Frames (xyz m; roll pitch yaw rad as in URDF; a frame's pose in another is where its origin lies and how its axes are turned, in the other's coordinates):
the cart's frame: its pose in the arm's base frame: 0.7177 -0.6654 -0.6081 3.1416 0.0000 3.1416
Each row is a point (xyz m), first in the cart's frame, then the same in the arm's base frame.
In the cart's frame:
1: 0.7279 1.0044 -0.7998
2: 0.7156 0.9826 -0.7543
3: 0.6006 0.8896 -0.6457
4: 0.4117 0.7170 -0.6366
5: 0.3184 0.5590 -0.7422
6: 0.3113 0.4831 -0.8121
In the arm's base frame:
1: -0.0102 0.3390 0.1917
2: 0.0021 0.3172 0.1462
3: 0.1171 0.2242 0.0376
4: 0.3060 0.0516 0.0285
5: 0.3993 -0.1064 0.1341
6: 0.4064 -0.1823 0.2040

